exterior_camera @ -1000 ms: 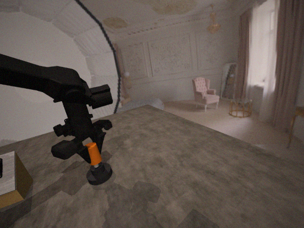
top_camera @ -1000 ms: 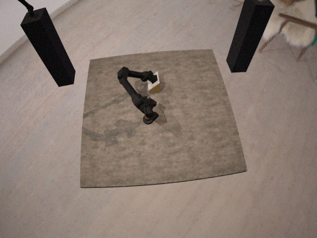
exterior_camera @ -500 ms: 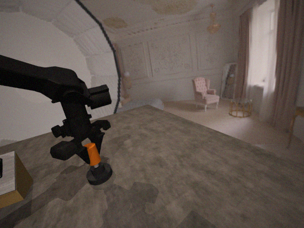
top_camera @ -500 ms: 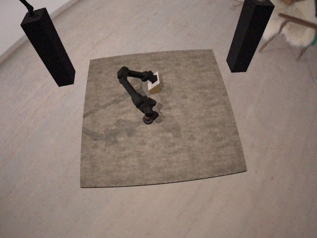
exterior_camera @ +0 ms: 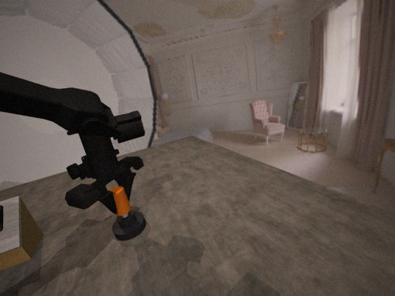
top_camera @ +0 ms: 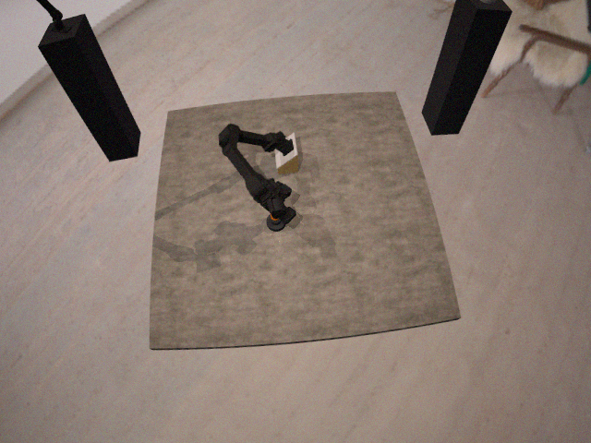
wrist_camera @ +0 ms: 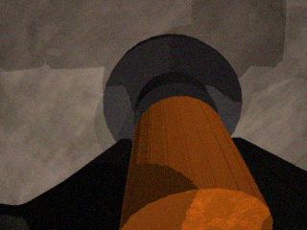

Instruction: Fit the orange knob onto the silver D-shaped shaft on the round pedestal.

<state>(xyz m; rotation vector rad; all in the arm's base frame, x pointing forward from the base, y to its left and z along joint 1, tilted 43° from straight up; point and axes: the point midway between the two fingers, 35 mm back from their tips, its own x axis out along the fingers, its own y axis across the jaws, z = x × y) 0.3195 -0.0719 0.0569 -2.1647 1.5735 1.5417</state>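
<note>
Now: the orange knob 30 mm above my gripper tip. Round my gripper tip: black round pedestal (40 mm below).
</note>
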